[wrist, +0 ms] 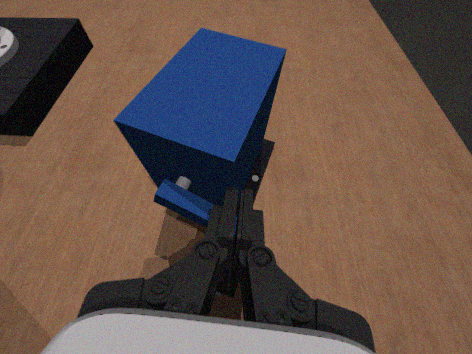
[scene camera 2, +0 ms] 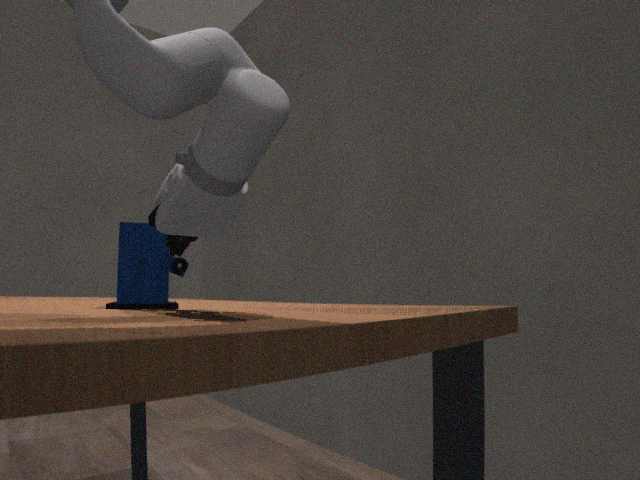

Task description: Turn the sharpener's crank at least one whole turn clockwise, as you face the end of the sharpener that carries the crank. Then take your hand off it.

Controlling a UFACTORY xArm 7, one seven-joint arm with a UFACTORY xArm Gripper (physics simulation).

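Places are measured from the arm's base along level axes (x back, y up, z left), in millimetres.
Pixels of known places: gripper, between the fingertips: [wrist: 237, 204] [scene camera 2: 174, 247].
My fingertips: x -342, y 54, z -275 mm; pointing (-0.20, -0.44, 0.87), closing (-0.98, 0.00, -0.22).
Note:
Ahead of a thing's pixels: the offset from my fingertips to its middle. "spot": to the spot under its first point. Level surfaces: height alone.
The sharpener @(spot: dy -24, dx +37, dz +27 mm) [scene camera 2: 142, 263] [wrist: 200, 95] is an upright blue box on a thin black base. Its blue crank arm [wrist: 182, 202] slants down to the right from a grey shaft on the near end in the wrist view. The black crank handle @(spot: dy -31, dx +19, dz -50 mm) [scene camera 2: 179, 266] [wrist: 227, 287] is mostly hidden behind the fingers in the wrist view. My gripper [scene camera 2: 178, 252] [wrist: 237, 204] is shut and empty. Its fingers are at the crank end, right of the shaft and over the lower part of the crank arm in the wrist view. Whether they touch the crank is unclear.
The robot's black base plate [wrist: 55, 65] is at the upper left of the wrist view. The wooden table @(dy -91 mm) [scene camera 2: 361, 312] [wrist: 360, 200] bears the sharpener, and its edge runs along the right side of the wrist view.

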